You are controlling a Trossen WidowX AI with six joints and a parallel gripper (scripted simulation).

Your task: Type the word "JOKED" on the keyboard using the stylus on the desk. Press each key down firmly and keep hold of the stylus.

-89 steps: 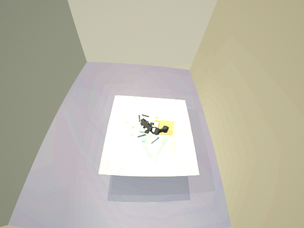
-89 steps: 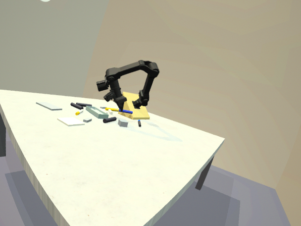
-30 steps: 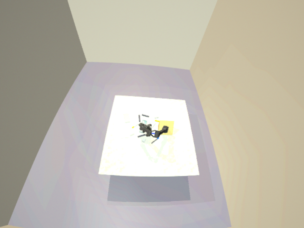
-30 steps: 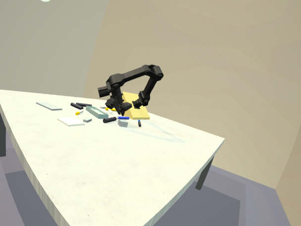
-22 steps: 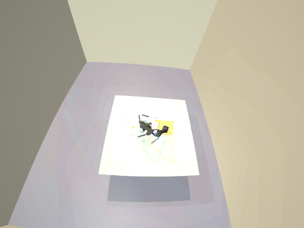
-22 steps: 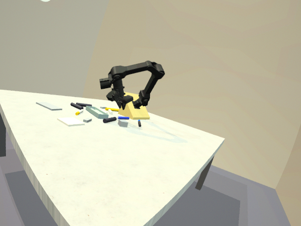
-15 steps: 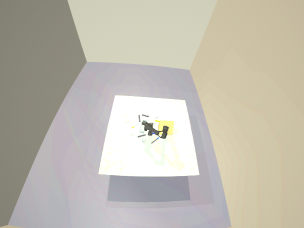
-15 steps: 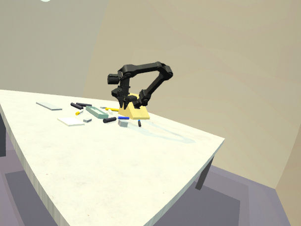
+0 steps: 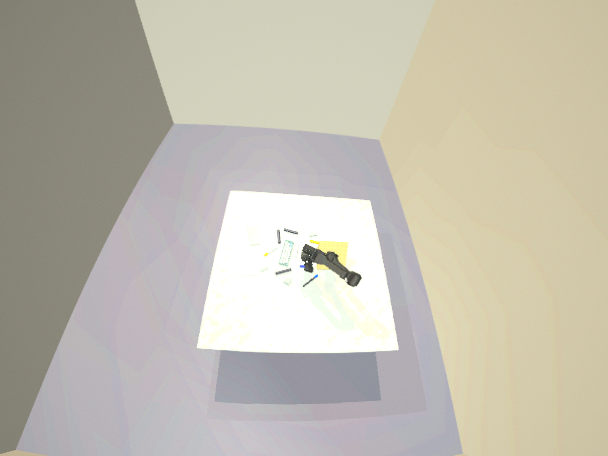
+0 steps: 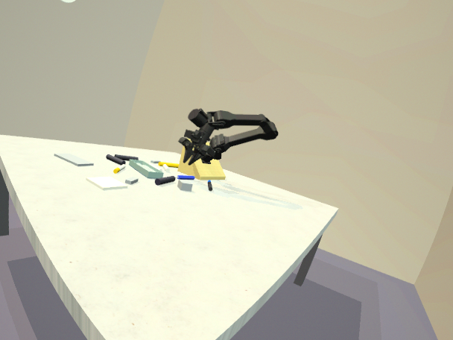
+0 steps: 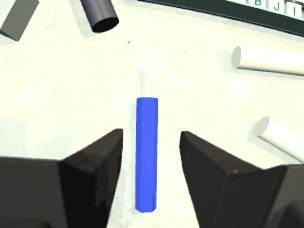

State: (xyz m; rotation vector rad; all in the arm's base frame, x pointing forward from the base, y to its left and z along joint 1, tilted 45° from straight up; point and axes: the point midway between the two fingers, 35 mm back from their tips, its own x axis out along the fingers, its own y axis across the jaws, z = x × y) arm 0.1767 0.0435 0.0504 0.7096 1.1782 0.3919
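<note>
Now: gripper tip 6 cm above the blue stylus and 1 cm short of it. Also, from my gripper tip: yellow pen (21 cm to the right, 12 cm behind, 6 cm below); then grey stylus tip (6 cm below, 5 cm ahead); then grey block (29 cm to the right, 7 cm behind, 6 cm below).
</note>
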